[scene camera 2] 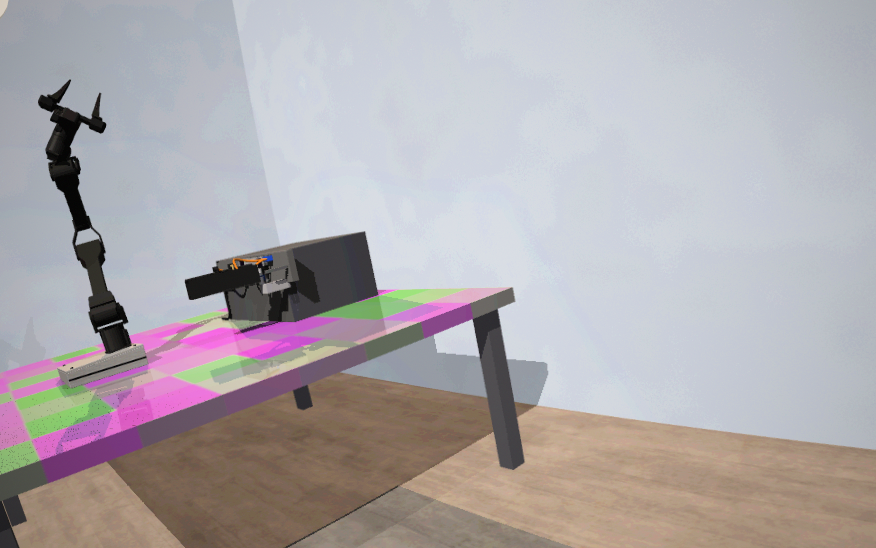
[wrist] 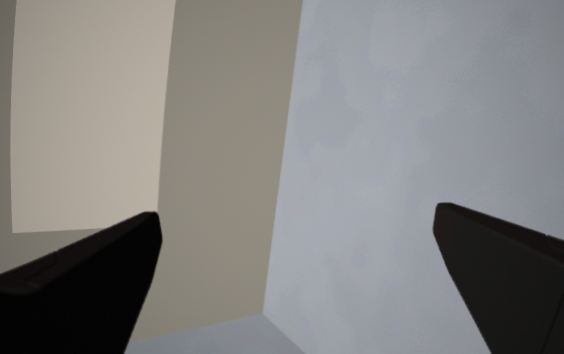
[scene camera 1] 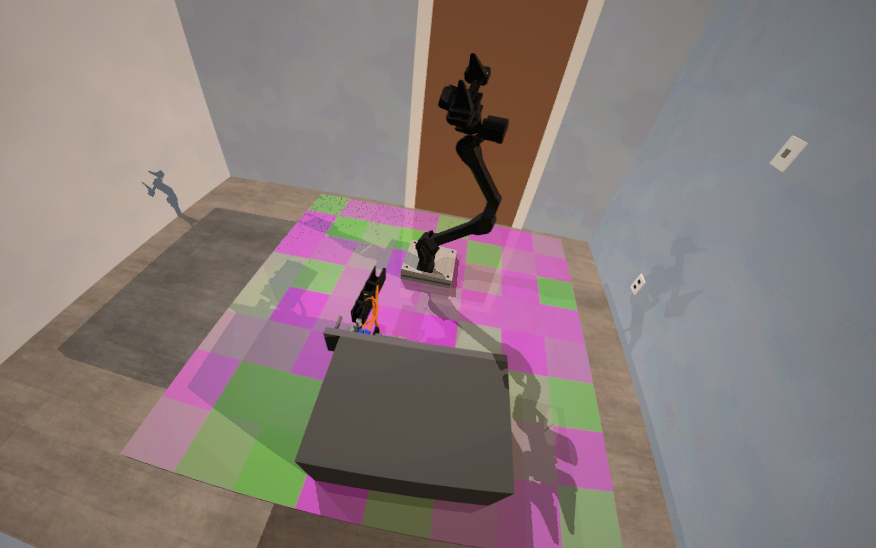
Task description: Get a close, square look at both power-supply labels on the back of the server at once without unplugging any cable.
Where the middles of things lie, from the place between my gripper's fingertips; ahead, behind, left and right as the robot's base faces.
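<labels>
The cable arm (scene camera 2: 209, 284) is far below my hand, and it's also some way ahead of it and a good way to the right of it.
</labels>
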